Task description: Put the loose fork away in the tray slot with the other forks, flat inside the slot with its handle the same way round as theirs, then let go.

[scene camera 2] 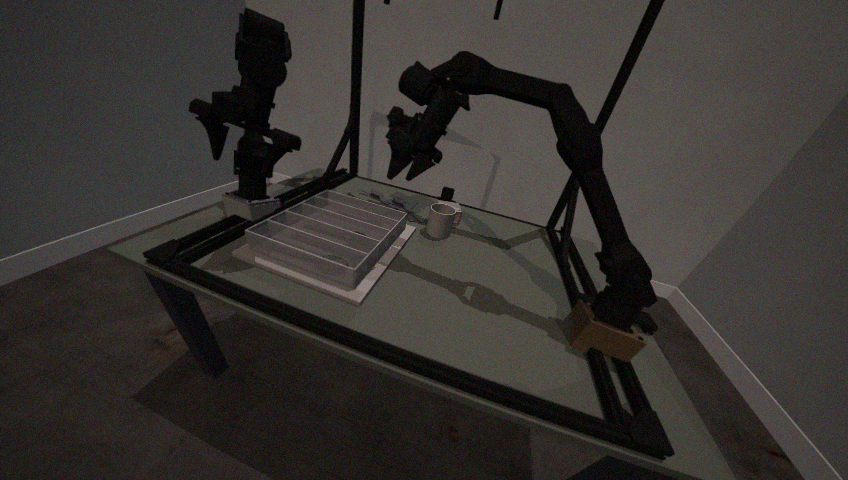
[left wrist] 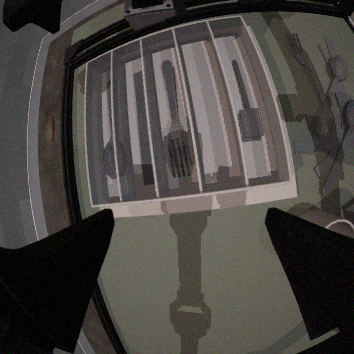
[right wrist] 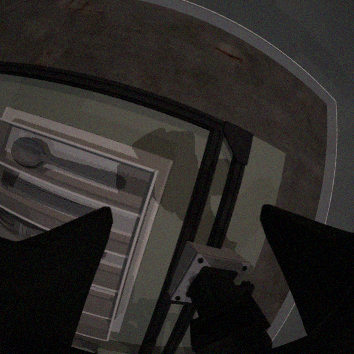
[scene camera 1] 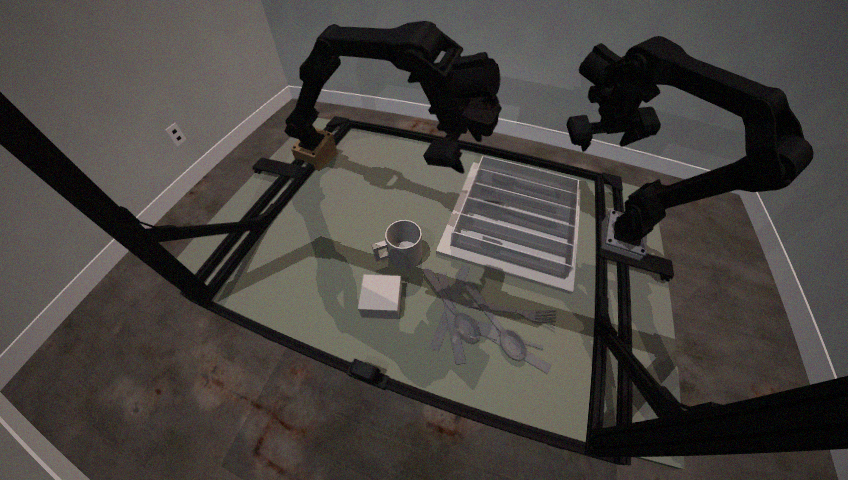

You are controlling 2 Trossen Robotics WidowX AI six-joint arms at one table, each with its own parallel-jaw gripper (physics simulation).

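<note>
The loose fork (scene camera 1: 541, 317) (left wrist: 301, 55) lies at the edge of a cutlery pile, tines to the right in scene camera 1; other pieces hide part of its handle. The tray (scene camera 1: 505, 270) (scene camera 2: 309, 288) has several slots. In the left wrist view, a fork (left wrist: 177, 150) lies in the middle slot, tines towards the bottom of the picture, handle towards the top. My left gripper (scene camera 1: 471, 153) (scene camera 2: 399, 178) (left wrist: 192, 217) is open and empty, above the table beside the tray. My right gripper (scene camera 1: 604, 146) (scene camera 2: 245, 160) (right wrist: 187, 214) is open and empty, raised near its own base.
Spoons (scene camera 1: 467, 328) (scene camera 1: 512, 346) and flat handles cross in the pile. A mug (scene camera 1: 403, 252) (scene camera 2: 440, 223) and a white block (scene camera 1: 380, 292) stand left of it in scene camera 1. The tray also holds a spoon (right wrist: 30, 151) and a square-headed utensil (left wrist: 250, 124).
</note>
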